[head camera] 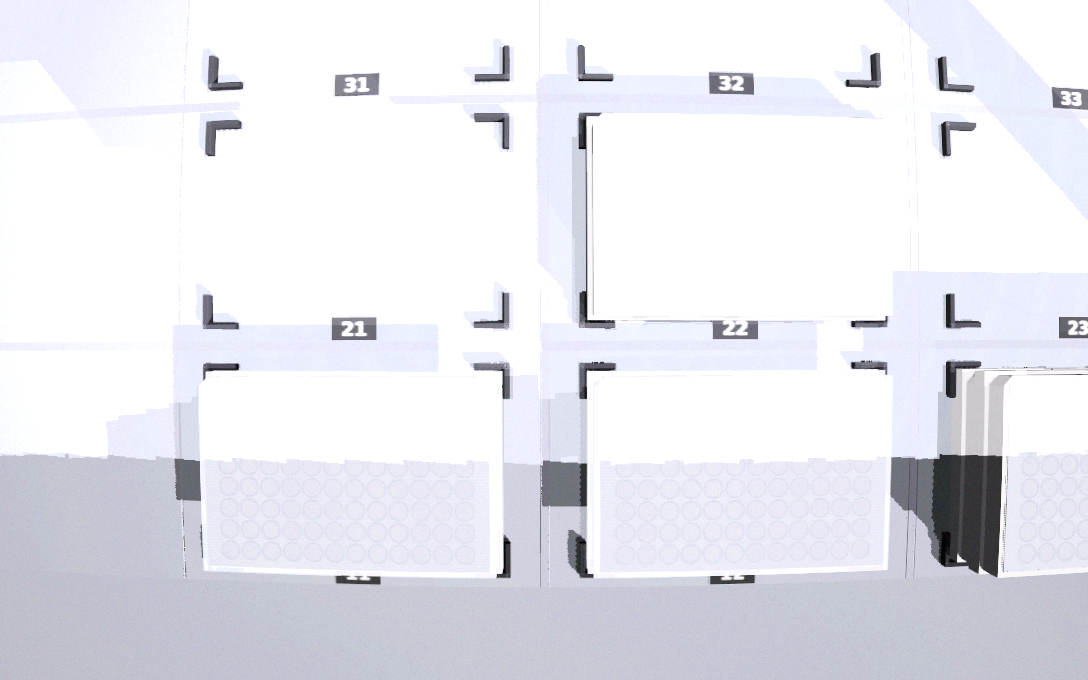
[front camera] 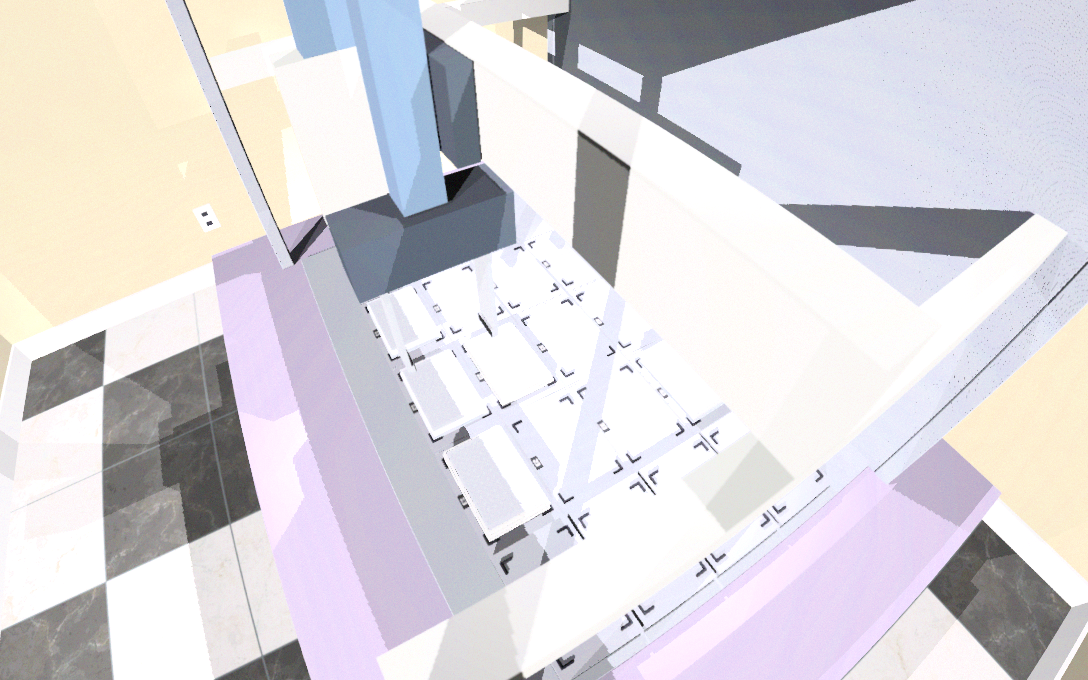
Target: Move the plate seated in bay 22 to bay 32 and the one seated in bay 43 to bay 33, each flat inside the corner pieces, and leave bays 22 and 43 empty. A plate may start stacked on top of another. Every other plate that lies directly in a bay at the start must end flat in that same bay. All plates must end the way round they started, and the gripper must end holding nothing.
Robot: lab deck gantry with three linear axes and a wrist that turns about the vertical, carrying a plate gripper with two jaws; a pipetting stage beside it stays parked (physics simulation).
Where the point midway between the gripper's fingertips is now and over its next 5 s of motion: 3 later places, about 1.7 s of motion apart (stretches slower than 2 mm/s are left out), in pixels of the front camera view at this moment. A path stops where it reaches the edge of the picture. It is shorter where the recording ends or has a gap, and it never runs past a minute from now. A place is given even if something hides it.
My gripper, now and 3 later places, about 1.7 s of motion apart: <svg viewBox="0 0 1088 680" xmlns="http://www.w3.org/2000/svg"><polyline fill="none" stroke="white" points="448,343 717,455 510,548 522,374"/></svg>
